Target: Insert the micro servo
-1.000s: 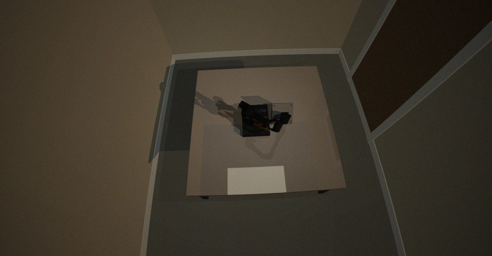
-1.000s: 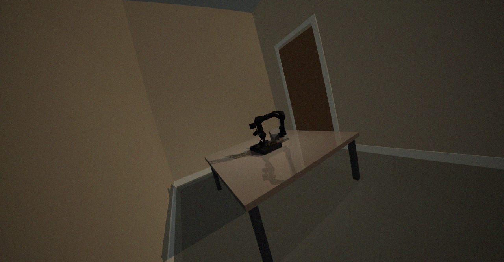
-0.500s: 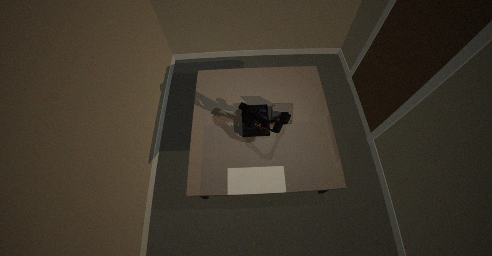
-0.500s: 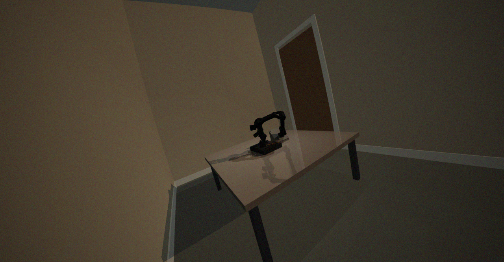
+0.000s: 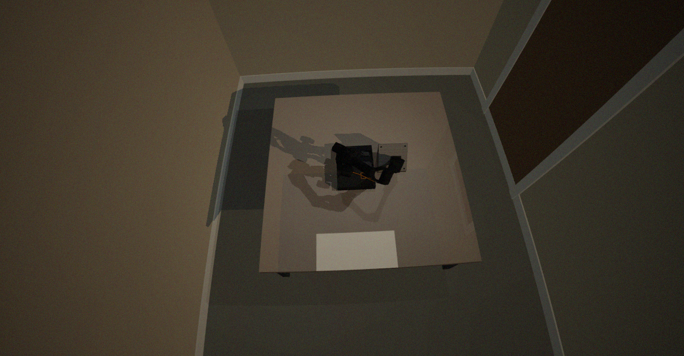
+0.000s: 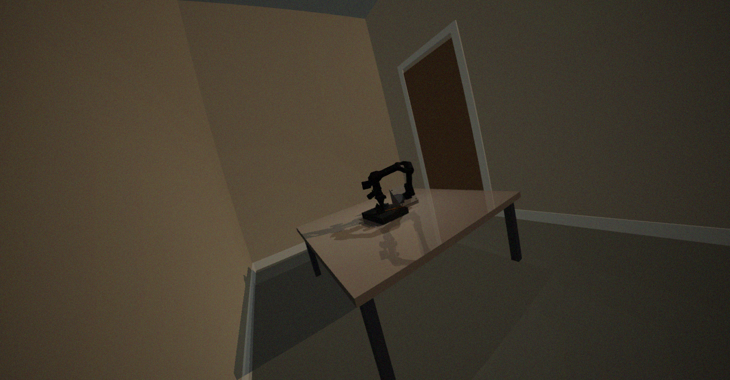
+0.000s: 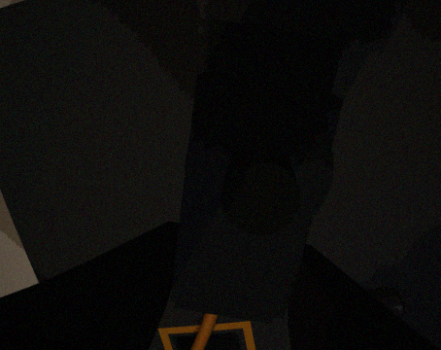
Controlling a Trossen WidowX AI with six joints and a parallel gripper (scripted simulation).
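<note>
My gripper tip is 10 mm short of the black robot deck, 50 mm to the left of it and 70 mm above it.
</note>
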